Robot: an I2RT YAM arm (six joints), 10 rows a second.
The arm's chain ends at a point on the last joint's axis. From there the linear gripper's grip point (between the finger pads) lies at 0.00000 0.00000 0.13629 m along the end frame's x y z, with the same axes.
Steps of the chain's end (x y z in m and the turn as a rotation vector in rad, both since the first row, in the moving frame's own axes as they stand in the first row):
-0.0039 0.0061 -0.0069 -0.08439 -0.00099 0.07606
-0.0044 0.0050 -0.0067 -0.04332 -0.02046 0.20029
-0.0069 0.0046 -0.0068 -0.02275 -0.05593 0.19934
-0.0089 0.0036 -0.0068 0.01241 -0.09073 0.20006
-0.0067 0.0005 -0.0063 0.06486 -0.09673 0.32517
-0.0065 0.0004 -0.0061 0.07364 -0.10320 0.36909
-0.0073 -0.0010 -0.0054 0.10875 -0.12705 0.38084
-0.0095 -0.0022 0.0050 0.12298 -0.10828 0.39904
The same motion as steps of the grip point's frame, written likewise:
-0.0045 0.0176 -0.0074 -0.08439 -0.00099 0.07606
-0.0078 0.0106 -0.0069 -0.04332 -0.02046 0.20029
-0.0148 0.0069 -0.0070 -0.02275 -0.05593 0.19934
-0.0210 0.0007 -0.0074 0.01241 -0.09073 0.20006
-0.0182 -0.0103 -0.0072 0.06486 -0.09673 0.32517
-0.0184 -0.0119 -0.0072 0.07364 -0.10320 0.36909
-0.0213 -0.0186 -0.0073 0.10875 -0.12705 0.38084
-0.0205 -0.0213 0.0032 0.12298 -0.10828 0.39904

